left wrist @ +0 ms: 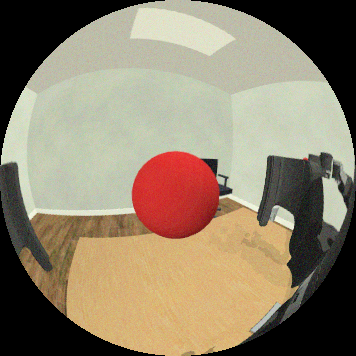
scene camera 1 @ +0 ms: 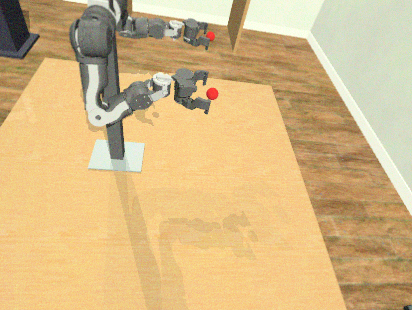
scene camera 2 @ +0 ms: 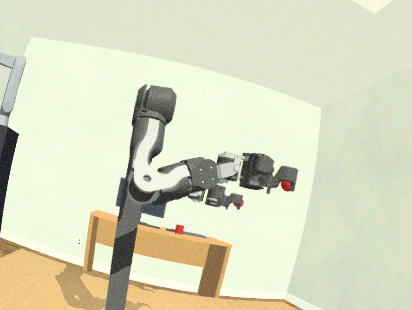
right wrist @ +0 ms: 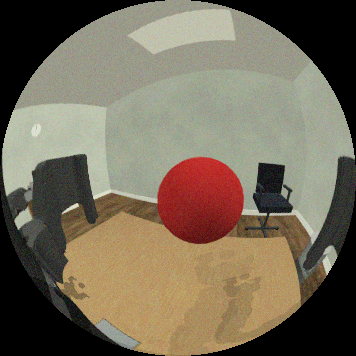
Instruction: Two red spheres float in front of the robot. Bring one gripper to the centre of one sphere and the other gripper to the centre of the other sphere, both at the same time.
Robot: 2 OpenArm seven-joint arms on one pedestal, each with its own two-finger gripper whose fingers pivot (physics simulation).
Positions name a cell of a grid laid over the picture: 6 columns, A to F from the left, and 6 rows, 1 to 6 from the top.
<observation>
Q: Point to my right gripper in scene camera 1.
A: D2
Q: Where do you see my right gripper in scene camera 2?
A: At E4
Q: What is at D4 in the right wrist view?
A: A red sphere.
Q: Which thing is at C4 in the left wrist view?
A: A red sphere.
</observation>
